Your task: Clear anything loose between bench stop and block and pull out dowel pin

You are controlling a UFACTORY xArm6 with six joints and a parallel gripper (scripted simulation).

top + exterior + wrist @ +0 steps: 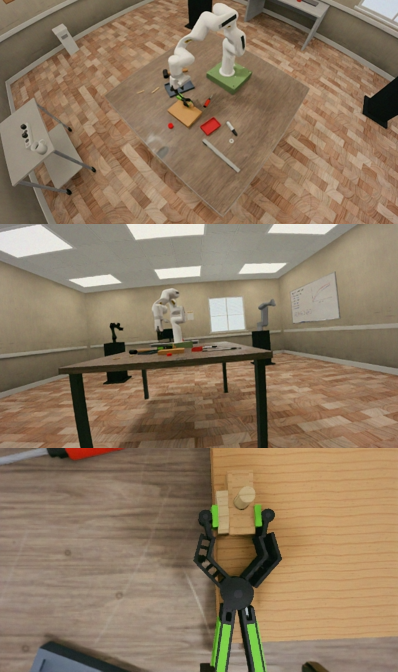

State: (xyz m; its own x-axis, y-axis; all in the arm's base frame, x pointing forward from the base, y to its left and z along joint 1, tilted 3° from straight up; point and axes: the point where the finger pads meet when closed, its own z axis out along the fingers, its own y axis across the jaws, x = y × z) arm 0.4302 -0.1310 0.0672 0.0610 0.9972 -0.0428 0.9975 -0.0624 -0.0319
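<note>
The dowel pin is 11 cm to the left of my hand, 8 cm below it and 1 cm ahead of it. Also, from my hand: dark tray 13 cm below, 10 cm to the right, 9 cm behind; tan bench board 11 cm below, 10 cm to the left, 6 cm ahead; small wooden block 11 cm to the left, 9 cm below, 1 cm ahead.
</note>
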